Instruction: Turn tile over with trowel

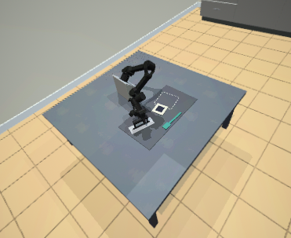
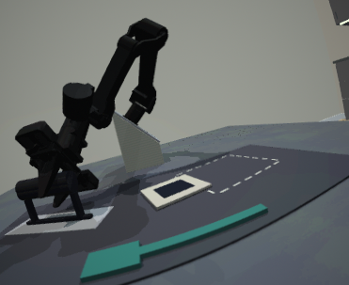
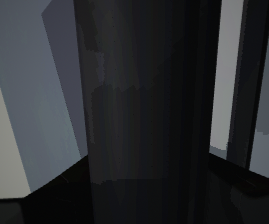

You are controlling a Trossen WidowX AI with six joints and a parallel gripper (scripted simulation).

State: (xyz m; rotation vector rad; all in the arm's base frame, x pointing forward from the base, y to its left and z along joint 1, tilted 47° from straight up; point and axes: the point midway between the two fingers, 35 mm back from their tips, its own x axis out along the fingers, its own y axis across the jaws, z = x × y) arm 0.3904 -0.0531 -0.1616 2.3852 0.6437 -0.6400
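Right now the dark mat is 18 cm to the left of my gripper tip, 7 cm below it and 1 cm behind it. Also, from my gripper tip: black handled tool: 2 cm behind, 1 cm to the left, 1 cm below; teal trowel: 16 cm to the left, 13 cm ahead, 4 cm below; white tile: 21 cm to the left, 4 cm below, 3 cm behind.
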